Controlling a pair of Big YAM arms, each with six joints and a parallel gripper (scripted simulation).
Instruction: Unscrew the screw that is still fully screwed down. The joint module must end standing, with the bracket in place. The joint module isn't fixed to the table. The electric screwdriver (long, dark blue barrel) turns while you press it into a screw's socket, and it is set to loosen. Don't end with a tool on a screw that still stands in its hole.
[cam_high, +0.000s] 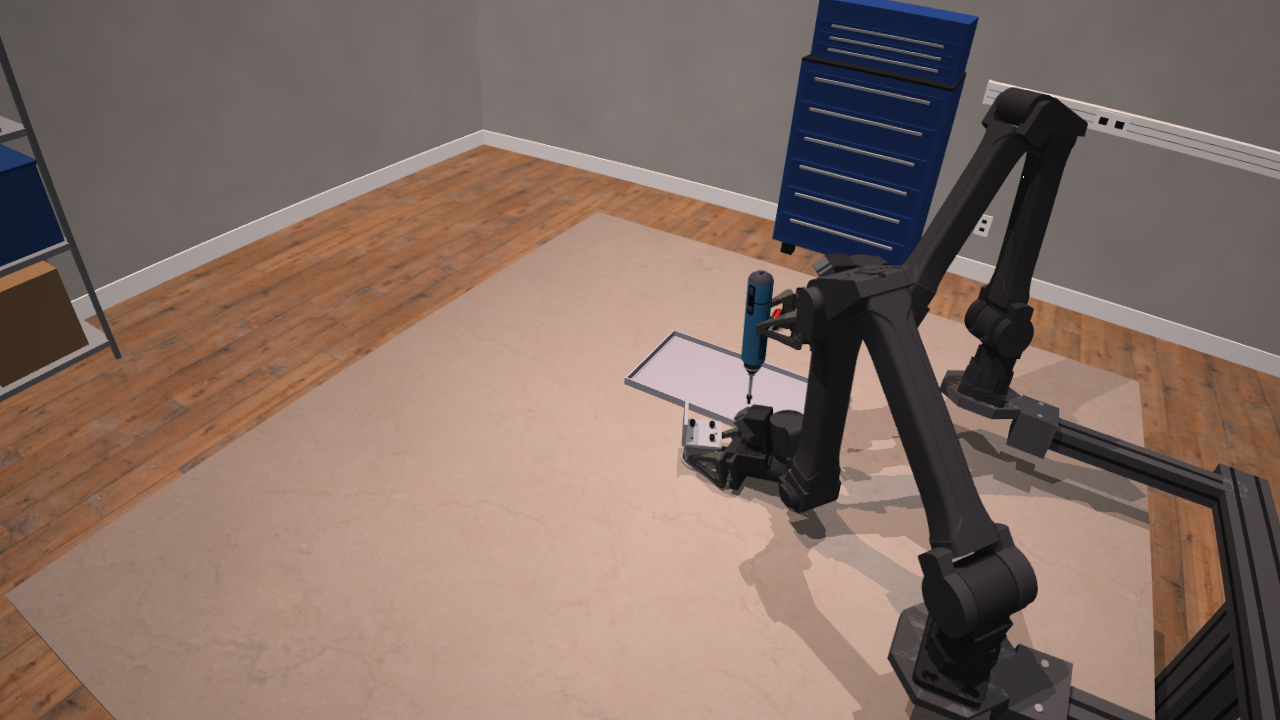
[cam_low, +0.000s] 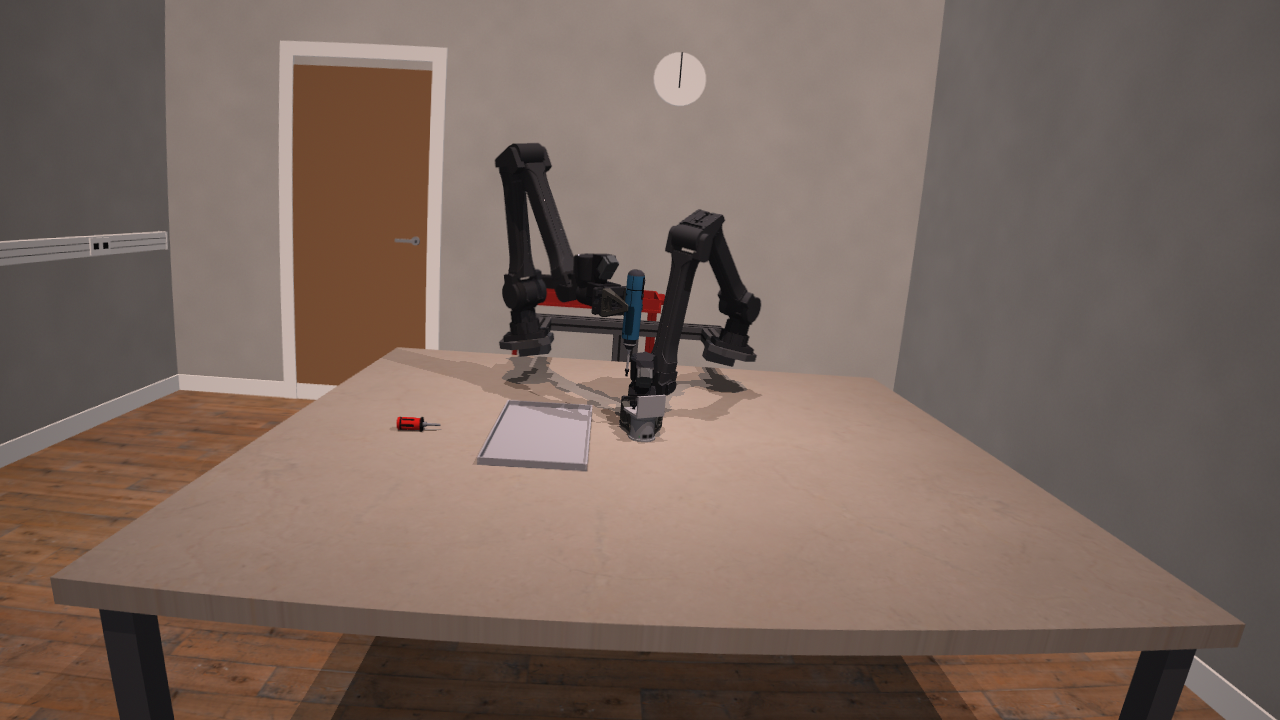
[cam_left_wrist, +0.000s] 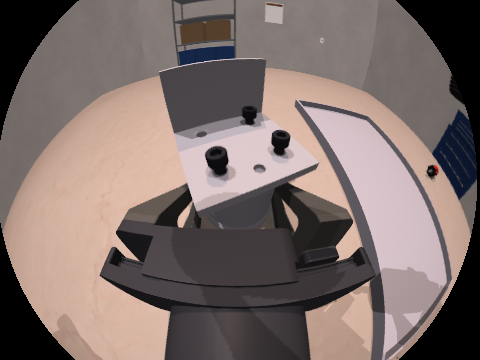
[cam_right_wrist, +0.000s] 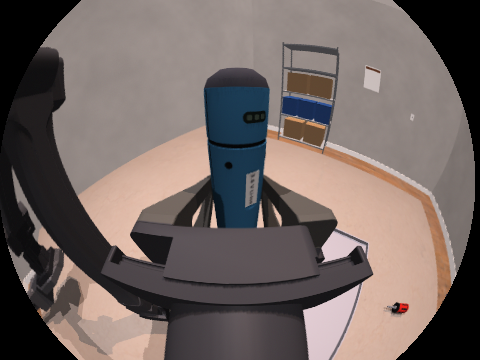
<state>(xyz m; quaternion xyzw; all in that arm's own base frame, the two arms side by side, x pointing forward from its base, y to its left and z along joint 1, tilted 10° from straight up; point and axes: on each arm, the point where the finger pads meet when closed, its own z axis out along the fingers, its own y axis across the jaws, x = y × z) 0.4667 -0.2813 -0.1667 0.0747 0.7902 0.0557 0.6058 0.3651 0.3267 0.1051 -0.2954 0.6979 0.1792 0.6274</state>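
Now: left hand 1 cm below the joint module. Round my left hand: flat grey tray 23 cm to the right, 2 cm below; red-handled screwdriver 51 cm to the right, 1 cm below; grey l-shaped bracket 5 cm above.
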